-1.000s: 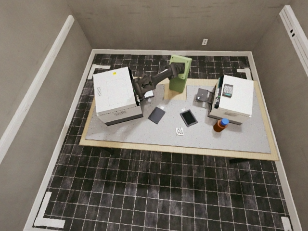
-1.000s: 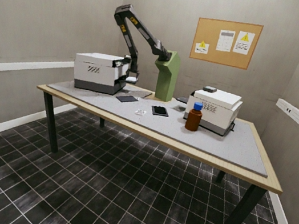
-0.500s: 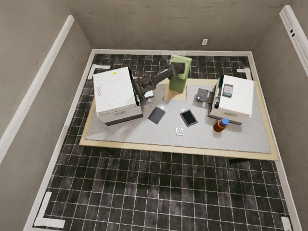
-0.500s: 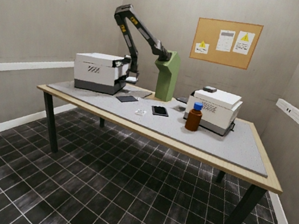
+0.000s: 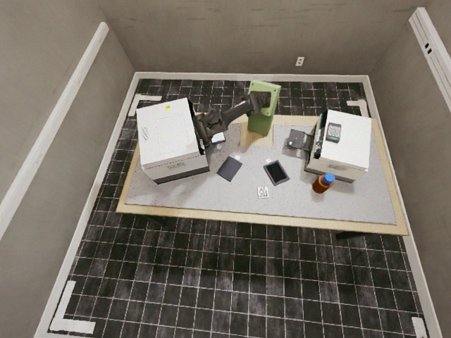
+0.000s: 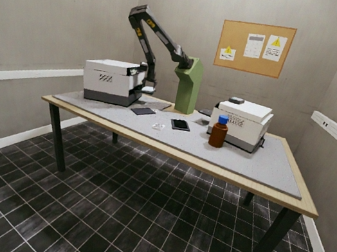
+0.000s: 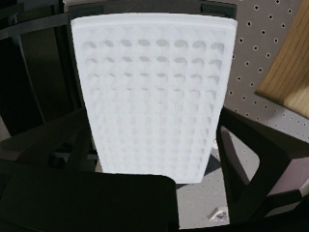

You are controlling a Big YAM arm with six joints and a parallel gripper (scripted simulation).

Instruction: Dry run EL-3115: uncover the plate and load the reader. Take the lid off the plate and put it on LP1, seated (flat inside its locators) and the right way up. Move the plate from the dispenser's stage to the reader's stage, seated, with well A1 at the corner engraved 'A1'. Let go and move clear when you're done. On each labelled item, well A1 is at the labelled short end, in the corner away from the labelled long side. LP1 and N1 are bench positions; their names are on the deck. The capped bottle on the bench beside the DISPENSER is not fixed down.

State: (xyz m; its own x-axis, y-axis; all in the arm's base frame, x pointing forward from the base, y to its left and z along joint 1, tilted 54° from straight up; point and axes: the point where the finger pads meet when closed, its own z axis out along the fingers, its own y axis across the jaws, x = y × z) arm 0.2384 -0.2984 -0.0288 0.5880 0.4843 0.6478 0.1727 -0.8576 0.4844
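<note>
My gripper is now right at the white well plate. From my hand the other things lie so: brown capped bottle (330 mm ahead, 690 mm to the left, 20 mm below); then dark flat lid (230 mm ahead, 420 mm to the left, 120 mm below).
</note>
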